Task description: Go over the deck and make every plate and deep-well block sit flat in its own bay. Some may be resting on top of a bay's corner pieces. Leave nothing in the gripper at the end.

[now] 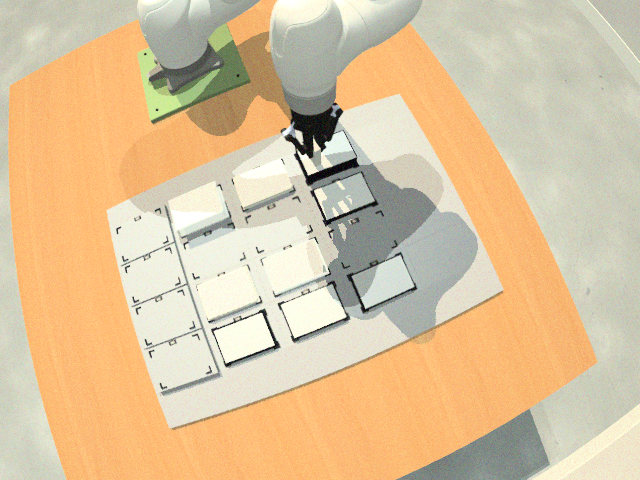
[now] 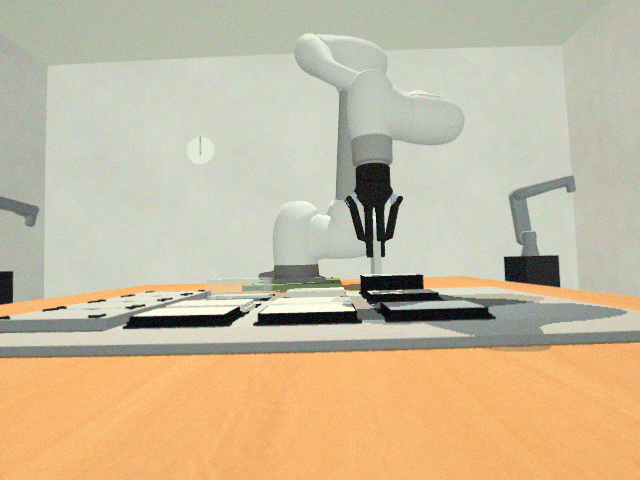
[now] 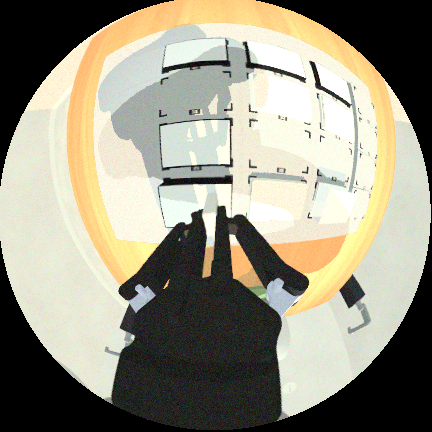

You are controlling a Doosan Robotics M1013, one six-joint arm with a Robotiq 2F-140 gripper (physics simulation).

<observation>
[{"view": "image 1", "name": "my gripper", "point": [315, 160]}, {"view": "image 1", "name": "white plate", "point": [271, 180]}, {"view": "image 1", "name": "raised panel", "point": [188, 360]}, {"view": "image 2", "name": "my gripper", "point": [376, 274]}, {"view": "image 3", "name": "my gripper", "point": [213, 200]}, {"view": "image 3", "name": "white plate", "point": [269, 199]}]
</observation>
